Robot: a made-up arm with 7 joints. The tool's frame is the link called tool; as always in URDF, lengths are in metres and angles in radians. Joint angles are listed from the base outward. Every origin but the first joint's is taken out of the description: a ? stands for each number. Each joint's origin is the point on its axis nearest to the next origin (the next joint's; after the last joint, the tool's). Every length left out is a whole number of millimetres.
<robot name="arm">
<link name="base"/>
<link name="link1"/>
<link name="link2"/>
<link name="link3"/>
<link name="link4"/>
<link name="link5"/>
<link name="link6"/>
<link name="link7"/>
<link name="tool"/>
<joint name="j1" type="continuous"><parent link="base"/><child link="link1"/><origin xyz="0.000 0.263 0.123" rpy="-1.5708 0.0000 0.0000"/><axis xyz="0 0 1"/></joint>
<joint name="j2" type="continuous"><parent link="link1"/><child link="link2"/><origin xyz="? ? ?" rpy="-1.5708 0.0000 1.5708"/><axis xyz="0 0 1"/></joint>
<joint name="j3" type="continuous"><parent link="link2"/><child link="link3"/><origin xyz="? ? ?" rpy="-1.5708 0.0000 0.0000"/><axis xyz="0 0 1"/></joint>
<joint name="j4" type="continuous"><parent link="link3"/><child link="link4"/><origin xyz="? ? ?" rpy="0.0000 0.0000 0.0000"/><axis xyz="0 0 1"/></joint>
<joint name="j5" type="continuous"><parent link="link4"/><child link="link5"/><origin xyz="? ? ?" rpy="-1.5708 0.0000 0.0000"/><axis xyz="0 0 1"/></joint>
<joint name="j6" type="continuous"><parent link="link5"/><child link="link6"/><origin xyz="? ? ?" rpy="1.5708 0.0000 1.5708"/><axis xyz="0 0 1"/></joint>
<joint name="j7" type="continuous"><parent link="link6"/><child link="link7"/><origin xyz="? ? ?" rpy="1.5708 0.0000 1.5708"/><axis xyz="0 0 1"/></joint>
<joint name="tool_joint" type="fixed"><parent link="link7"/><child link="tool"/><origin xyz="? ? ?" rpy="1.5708 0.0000 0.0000"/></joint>
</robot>
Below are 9 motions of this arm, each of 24 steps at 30 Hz.
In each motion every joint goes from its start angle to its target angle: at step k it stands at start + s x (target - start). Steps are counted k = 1, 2, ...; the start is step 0. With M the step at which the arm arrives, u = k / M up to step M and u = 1 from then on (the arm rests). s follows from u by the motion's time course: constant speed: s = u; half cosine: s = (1 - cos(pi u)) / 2; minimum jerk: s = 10 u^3 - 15 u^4 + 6 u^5.
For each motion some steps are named. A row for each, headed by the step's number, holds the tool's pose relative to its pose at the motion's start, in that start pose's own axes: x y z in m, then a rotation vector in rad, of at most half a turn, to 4 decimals.
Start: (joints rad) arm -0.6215 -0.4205 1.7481 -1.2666 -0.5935 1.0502 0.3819
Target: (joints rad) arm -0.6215 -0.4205 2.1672 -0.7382 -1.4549 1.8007 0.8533
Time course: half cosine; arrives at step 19
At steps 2, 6, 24:
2: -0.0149 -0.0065 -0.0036 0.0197 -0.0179 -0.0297
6: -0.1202 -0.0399 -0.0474 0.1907 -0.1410 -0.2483
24: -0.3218 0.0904 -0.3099 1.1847 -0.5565 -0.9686

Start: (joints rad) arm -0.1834 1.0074 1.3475 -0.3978 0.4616 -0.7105 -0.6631
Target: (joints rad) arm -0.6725 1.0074 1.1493 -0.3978 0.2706 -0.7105 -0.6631
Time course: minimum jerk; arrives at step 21
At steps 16, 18, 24:
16: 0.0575 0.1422 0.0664 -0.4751 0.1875 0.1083
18: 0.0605 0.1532 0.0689 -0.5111 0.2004 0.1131
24: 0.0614 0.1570 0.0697 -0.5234 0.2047 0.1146

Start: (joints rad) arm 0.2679 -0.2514 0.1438 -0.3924 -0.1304 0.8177 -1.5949
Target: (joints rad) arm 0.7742 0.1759 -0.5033 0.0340 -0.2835 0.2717 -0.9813
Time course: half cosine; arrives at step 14
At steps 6, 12, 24:
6: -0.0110 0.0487 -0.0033 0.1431 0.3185 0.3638
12: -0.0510 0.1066 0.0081 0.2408 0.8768 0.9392
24: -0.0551 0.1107 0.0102 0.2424 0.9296 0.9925

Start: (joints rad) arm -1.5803 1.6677 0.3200 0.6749 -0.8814 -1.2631 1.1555
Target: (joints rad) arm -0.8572 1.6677 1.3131 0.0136 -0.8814 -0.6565 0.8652
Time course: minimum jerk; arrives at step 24
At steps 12, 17, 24:
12: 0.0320 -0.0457 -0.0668 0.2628 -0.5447 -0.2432
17: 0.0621 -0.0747 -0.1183 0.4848 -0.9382 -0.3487
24: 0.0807 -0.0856 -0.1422 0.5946 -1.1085 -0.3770

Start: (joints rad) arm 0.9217 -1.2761 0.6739 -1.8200 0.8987 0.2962 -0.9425
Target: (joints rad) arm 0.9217 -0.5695 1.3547 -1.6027 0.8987 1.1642 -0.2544
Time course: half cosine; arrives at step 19
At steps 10, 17, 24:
10: -0.2421 -0.0116 0.3161 -0.1355 -0.2144 -0.2379
17: -0.5118 0.0145 0.4171 -0.0804 -0.3611 -0.4127
24: -0.5289 0.0164 0.4187 -0.0725 -0.3691 -0.4209

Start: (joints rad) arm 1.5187 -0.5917 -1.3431 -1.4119 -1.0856 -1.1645 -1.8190
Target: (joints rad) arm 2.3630 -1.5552 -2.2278 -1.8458 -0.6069 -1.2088 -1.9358
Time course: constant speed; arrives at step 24
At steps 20, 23, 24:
20: -0.2301 0.3118 -0.8288 1.2746 0.6650 -0.6052
23: -0.2975 0.4215 -0.8695 1.3439 0.8494 -0.6577
24: -0.3211 0.4563 -0.8769 1.3577 0.9135 -0.6700

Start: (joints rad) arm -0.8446 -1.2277 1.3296 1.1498 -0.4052 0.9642 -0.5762
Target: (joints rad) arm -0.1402 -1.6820 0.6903 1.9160 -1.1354 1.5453 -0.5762
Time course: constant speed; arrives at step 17
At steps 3, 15, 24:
3: -0.0027 0.0228 0.1075 -0.1410 -0.2287 0.0269
15: -0.2173 0.0967 0.3568 -0.3272 -1.3056 -0.0508
24: -0.2658 0.0961 0.3593 -0.2902 -1.4936 -0.0923

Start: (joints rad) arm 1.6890 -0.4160 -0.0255 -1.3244 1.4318 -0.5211 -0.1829
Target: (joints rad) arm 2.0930 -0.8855 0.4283 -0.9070 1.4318 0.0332 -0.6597
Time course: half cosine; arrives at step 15
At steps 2, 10, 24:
2: 0.0006 -0.0083 -0.0080 0.0172 -0.0134 -0.0033
10: -0.0327 -0.1432 -0.1385 0.3378 -0.3085 -0.1206
24: -0.0613 -0.1874 -0.1853 0.4597 -0.4452 -0.1960

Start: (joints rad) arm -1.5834 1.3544 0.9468 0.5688 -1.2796 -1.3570 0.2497
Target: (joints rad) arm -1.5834 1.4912 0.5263 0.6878 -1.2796 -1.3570 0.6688
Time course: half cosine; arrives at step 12
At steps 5, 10, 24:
5: -0.0009 0.0082 -0.0028 -0.0553 0.1572 0.1097
10: -0.0059 0.0169 -0.0052 -0.1724 0.4038 0.2582
24: -0.0067 0.0176 -0.0053 -0.1888 0.4337 0.2743

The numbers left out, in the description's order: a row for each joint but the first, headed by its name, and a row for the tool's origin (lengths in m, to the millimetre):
j2: -0.033 0.032 0.000
j3: 0.118 0.194 0.000
j4: 0.202 0.114 0.000
j5: -0.124 -0.030 0.000
j6: -0.315 -0.065 0.000
j7: -0.143 0.021 0.000
tool: 0.010 0.056 0.000

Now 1 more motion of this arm.
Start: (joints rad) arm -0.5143 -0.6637 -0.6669 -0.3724 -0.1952 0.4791 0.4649
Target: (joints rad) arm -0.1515 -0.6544 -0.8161 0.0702 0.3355 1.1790 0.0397
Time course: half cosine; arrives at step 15
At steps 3, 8, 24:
3: 0.0010 -0.0191 -0.0308 0.0871 -0.0059 -0.0456
8: -0.0135 -0.0898 -0.1838 0.4443 0.0165 -0.3238
24: -0.0586 -0.1276 -0.3292 0.6770 0.1247 -0.6612

